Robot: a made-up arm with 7 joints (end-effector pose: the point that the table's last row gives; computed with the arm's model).
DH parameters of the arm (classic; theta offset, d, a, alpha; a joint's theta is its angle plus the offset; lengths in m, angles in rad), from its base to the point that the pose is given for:
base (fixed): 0 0.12 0 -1.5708
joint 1: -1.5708 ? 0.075 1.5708
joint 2: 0 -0.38 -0.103 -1.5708
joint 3: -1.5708 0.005 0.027 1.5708
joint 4: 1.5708 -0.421 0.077 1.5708
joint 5: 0 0.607 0.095 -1.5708
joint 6: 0 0.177 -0.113 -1.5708
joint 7: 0 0.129 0.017 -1.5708
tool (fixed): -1.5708 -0.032 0 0
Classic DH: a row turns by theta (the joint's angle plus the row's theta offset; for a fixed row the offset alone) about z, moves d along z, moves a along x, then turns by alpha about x.
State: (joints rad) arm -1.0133 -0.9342 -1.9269 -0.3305 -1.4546 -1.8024 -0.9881
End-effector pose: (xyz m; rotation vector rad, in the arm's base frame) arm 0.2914 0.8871 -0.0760 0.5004 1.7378 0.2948
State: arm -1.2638 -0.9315 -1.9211 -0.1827 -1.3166 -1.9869 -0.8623
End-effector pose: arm 0.2556 0.9551 0.0481 0.6462 1.4373 0.4938
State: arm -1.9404 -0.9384 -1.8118 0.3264 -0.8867 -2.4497 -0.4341
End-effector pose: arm -0.1384 1.0015 0.0911 0.8130 1.2185 1.0267
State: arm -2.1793 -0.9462 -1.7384 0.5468 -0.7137 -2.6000 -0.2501
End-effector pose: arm -0.2748 0.9367 -0.0411 0.7963 1.3722 1.0633
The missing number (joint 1, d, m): 0.082
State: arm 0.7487 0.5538 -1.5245 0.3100 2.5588 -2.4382 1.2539
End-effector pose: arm -0.4743 -0.3382 -0.2646 -0.4311 1.5494 -0.8881
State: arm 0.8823 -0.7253 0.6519 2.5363 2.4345 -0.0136 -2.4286
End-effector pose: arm 0.9230 0.1953 -0.4470 -0.7117 -0.0704 -2.0808
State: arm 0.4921 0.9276 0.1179 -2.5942 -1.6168 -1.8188 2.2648
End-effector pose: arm 1.0478 0.2292 0.4149 -0.4477 -0.6409 0.6771
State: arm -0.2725 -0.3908 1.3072 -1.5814 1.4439 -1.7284 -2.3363
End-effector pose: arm 0.5729 -0.3209 0.0769 0.0024 2.6110 -0.5676
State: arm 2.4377 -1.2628 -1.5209 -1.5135 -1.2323 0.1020 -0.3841
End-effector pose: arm -0.3508 0.3307 0.4726 0.9062 0.9981 -0.2336
